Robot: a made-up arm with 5 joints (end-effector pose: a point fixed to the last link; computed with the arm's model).
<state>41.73 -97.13 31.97 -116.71 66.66</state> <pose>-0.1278 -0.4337 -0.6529 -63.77 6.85 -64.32</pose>
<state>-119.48 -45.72 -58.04 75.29 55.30</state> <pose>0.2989 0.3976 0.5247 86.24 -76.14 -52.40</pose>
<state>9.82 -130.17 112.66 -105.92 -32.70</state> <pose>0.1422 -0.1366 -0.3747 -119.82 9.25 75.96</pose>
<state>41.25 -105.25 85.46 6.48 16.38</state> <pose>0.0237 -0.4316 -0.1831 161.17 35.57 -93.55</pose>
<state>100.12 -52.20 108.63 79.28 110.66</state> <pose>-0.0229 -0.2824 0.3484 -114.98 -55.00 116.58</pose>
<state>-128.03 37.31 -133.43 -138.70 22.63</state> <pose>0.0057 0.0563 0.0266 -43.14 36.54 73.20</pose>
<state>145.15 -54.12 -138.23 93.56 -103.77</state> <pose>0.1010 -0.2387 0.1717 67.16 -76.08 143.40</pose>
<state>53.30 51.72 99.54 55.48 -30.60</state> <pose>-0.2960 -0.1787 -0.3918 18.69 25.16 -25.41</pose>
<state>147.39 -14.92 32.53 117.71 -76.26</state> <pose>-0.0663 -0.3182 0.5955 -7.62 65.36 30.11</pose>
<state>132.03 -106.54 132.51 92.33 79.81</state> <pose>0.2161 -0.1346 0.2412 -80.97 -5.84 87.94</pose>
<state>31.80 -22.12 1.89 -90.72 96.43</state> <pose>0.0481 -0.1533 -0.7099 -29.23 63.20 -99.09</pose>
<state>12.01 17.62 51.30 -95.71 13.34</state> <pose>-0.2088 -0.0385 -0.7044 -44.82 -6.30 -121.71</pose>
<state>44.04 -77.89 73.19 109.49 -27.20</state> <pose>-0.0178 -0.4819 -0.2542 117.83 3.56 138.37</pose>
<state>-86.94 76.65 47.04 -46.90 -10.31</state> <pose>-0.1322 0.7172 0.2126 -147.10 49.27 149.62</pose>
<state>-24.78 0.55 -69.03 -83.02 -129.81</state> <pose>0.1675 0.2499 -0.2108 88.06 -26.94 145.99</pose>
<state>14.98 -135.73 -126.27 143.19 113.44</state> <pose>-0.0281 0.3460 -0.1003 -119.20 -38.96 107.08</pose>
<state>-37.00 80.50 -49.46 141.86 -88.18</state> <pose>-0.1867 0.1304 -0.4354 -56.27 -75.04 114.90</pose>
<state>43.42 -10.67 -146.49 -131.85 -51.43</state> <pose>-0.0053 -0.0678 -0.0422 119.18 18.41 -89.84</pose>
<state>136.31 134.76 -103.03 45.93 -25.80</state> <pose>-0.3667 -0.1416 0.3267 101.55 19.44 24.62</pose>
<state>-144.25 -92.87 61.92 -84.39 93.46</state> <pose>-0.1890 0.4524 0.5559 83.17 8.06 90.91</pose>
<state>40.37 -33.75 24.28 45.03 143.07</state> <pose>-0.0852 -0.4789 -0.3269 175.55 -19.79 -109.84</pose>
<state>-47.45 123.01 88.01 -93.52 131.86</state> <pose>0.1197 0.5667 -0.1921 -42.74 -8.42 13.15</pose>
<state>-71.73 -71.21 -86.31 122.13 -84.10</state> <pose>0.1227 0.4255 0.2300 -107.65 59.99 -143.74</pose>
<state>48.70 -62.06 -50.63 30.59 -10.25</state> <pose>0.1110 -0.1992 -0.6018 -20.44 -3.73 104.81</pose>
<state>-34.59 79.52 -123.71 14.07 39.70</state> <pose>-0.0828 -0.0818 -0.2846 -12.52 -49.19 -71.70</pose>
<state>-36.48 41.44 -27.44 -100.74 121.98</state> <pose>0.2379 0.3009 -0.4327 -175.81 31.67 34.30</pose>
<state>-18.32 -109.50 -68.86 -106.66 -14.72</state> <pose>-0.1649 0.5889 -0.1507 83.57 9.27 2.59</pose>
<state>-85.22 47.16 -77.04 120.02 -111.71</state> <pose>-0.0437 0.3449 -0.1694 -162.61 -26.53 -156.78</pose>
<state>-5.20 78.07 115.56 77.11 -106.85</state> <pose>-0.2420 0.2338 -0.2957 69.57 25.94 -95.89</pose>
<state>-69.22 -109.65 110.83 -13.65 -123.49</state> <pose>-0.0387 0.3487 -0.0927 -80.56 -62.36 165.35</pose>
